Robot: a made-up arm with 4 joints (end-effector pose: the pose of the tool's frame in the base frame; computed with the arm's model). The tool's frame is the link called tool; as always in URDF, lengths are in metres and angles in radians.
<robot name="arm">
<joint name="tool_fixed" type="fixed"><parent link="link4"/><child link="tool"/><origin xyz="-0.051 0.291 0.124" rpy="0 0 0"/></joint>
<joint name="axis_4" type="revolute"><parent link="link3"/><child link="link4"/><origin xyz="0.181 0.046 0.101" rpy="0 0 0"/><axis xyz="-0.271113 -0.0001 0.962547"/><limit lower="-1.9" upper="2.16" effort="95" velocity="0.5"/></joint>
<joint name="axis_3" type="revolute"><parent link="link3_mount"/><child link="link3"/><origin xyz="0.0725 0.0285 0.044" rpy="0 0 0"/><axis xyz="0 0 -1"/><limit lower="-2.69" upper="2.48" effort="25" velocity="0.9"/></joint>
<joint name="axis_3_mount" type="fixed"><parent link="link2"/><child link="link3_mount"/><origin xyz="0.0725 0.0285 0.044" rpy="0 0 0"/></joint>
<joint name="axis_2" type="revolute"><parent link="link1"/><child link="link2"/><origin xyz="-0.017 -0.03 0.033" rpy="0 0 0"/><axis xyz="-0.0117 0.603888 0.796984"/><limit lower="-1.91" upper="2.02" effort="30" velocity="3.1"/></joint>
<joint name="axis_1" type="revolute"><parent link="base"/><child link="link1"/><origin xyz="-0.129 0.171 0.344" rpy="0 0 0"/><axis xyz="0 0 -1"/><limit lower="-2.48" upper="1.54" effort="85" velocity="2.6"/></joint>
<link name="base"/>
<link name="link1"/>
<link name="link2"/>
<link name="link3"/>
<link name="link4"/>
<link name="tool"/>
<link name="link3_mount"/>
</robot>
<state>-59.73 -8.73 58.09 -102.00</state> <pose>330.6 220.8 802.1 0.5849 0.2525 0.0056 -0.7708</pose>
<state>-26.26 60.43 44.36 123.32</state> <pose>-62.6 258.3 589.9 0.1716 -0.0971 0.2068 0.9583</pose>
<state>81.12 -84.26 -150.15 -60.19</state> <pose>222.1 453.4 495.7 0.8311 -0.2758 -0.0351 -0.4816</pose>
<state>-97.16 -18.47 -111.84 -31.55</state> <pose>-329.4 -116.8 685.4 0.1406 0.0060 -0.0227 0.9898</pose>
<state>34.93 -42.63 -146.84 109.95</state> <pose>-97.2 17.3 717.5 0.0922 0.2957 -0.0371 -0.9501</pose>
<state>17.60 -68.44 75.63 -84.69</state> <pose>-582.9 -64.4 763.4 0.4413 -0.3608 0.2726 0.7751</pose>
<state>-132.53 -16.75 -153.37 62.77</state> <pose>-28.2 359.6 644.5 0.9616 -0.0460 0.1642 -0.2150</pose>
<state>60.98 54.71 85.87 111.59</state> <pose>44.8 229.4 585.1 0.9197 0.0426 0.3709 0.1218</pose>
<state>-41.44 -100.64 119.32 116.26</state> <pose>-204.1 197.1 693.0 0.8825 0.1608 -0.2099 -0.3888</pose>
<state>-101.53 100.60 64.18 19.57</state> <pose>-627.9 9.0 360.9 0.2531 -0.4662 0.0876 0.8432</pose>
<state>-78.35 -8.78 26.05 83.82</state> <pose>-255.2 229.8 620.2 0.4455 -0.1571 -0.1141 0.8740</pose>
